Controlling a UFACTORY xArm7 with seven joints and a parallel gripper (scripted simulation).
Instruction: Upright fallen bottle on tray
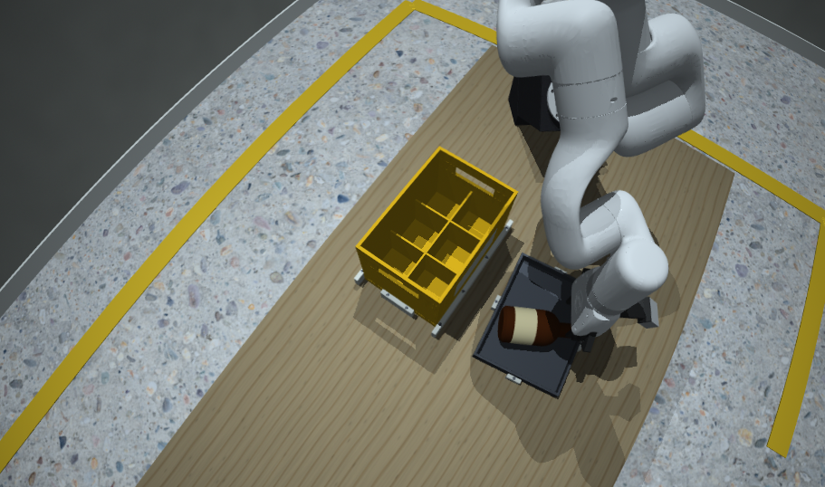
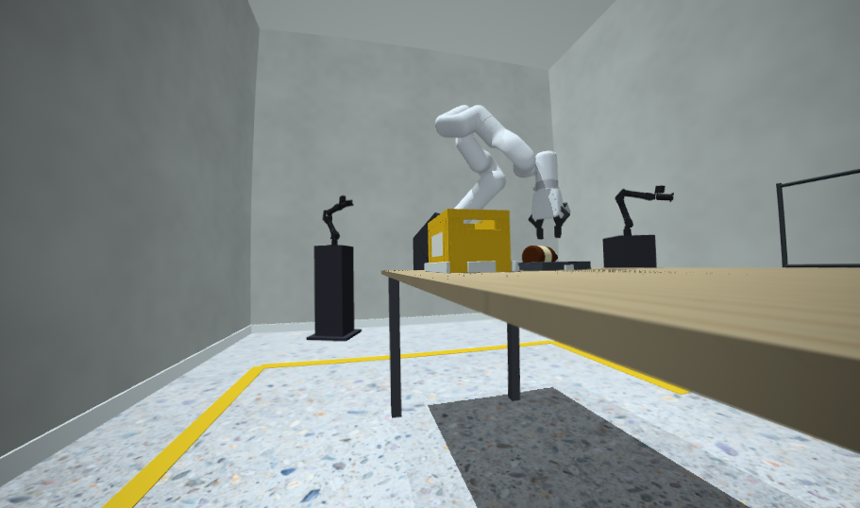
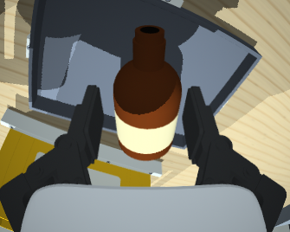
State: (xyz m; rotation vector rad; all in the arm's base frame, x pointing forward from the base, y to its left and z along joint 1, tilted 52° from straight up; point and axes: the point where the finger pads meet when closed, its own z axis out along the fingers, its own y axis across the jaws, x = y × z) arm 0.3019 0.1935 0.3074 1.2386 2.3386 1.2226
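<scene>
The brown bottle lies 8 cm below my hand, 4 cm ahead of it and 3 cm to the right of it. Also, from my hand: dark grey tray: 11 cm below, 4 cm to the right, 2 cm ahead; then yellow crate: 29 cm to the right, 10 cm ahead, 4 cm below.
</scene>
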